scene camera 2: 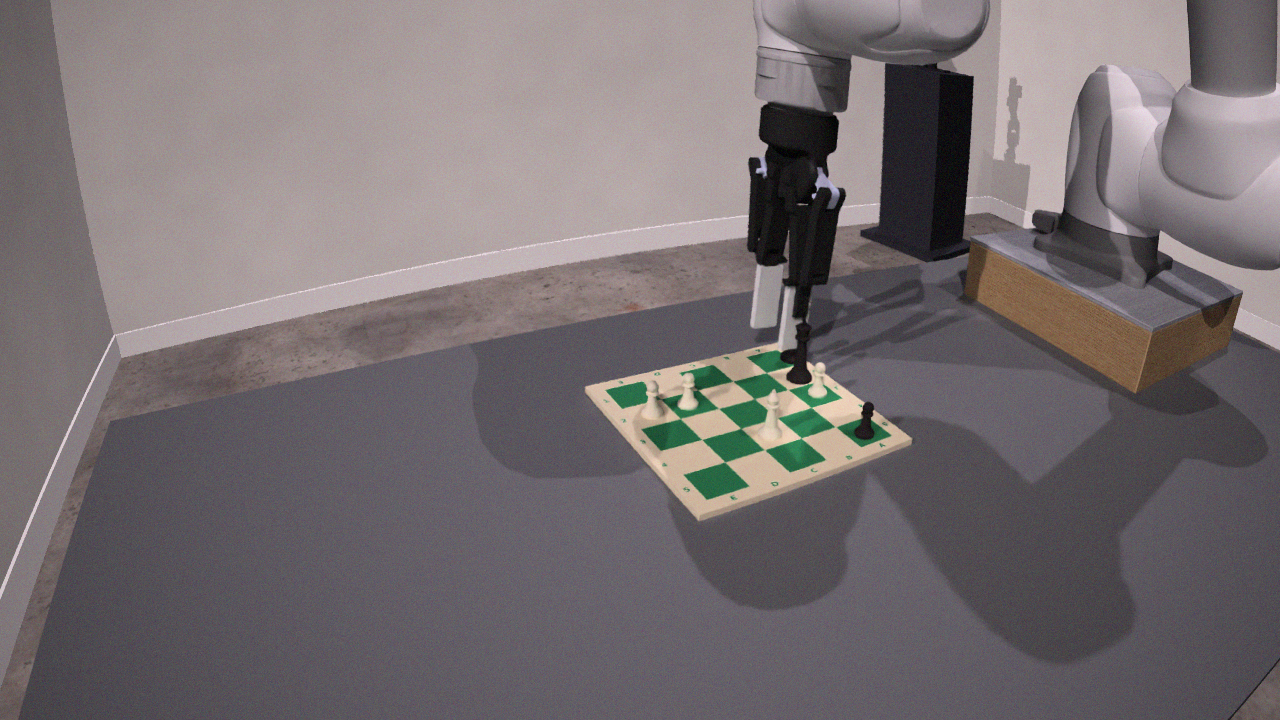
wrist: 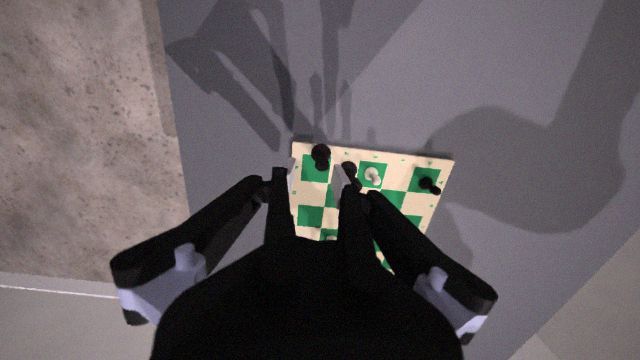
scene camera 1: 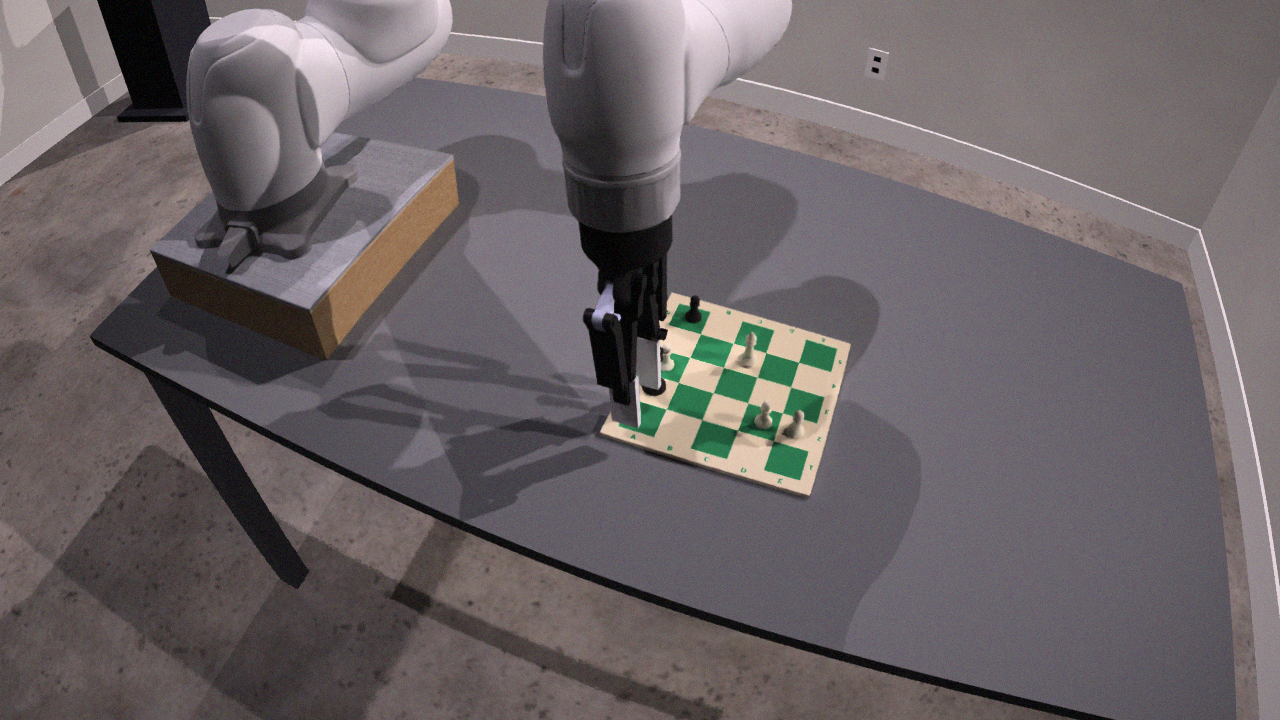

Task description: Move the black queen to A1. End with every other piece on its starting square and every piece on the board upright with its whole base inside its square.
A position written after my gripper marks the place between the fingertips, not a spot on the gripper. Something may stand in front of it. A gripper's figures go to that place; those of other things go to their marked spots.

Labels:
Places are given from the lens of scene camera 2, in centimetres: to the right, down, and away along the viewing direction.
my gripper (scene camera 2: 776,336): 14, -2, 79
chessboard (scene camera 2: 711,458): 6, 8, 65
white bishop (scene camera 2: 770,431): 11, 6, 67

